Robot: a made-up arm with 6 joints.
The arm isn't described. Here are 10 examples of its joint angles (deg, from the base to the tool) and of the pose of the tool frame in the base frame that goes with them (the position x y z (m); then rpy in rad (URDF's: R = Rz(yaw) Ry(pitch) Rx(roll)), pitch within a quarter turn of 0, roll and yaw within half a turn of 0).
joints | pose
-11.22 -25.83 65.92 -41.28 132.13 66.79 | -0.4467 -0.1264 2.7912 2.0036 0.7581 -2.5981
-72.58 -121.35 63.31 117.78 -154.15 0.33 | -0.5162 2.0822 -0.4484 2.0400 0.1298 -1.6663
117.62 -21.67 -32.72 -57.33 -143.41 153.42 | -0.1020 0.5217 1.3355 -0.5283 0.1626 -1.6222
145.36 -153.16 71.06 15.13 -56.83 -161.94 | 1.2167 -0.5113 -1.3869 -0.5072 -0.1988 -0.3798
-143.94 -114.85 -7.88 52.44 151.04 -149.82 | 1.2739 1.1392 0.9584 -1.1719 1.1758 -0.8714
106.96 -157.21 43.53 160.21 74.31 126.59 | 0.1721 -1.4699 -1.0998 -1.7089 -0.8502 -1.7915
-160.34 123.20 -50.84 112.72 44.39 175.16 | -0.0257 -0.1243 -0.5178 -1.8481 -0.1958 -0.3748
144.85 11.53 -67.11 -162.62 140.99 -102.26 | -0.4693 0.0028 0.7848 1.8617 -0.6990 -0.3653
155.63 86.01 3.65 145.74 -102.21 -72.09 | -1.5476 0.4463 -0.3725 -1.8044 -0.3226 2.0974
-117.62 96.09 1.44 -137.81 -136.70 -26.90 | -0.2884 -0.9997 -0.6125 -2.5974 -0.7535 -1.3693
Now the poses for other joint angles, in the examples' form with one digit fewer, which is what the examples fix.
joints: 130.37 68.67 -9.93 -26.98 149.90 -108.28
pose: -0.648 1.148 -0.025 2.148 -1.212 1.570
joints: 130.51 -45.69 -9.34 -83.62 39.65 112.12
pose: -0.031 0.084 1.870 -0.017 -0.539 1.446
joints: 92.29 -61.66 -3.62 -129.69 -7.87 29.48
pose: -0.163 -0.410 1.959 1.549 -1.090 1.841
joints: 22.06 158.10 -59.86 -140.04 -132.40 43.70
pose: -0.299 0.111 0.146 -2.241 1.037 1.587
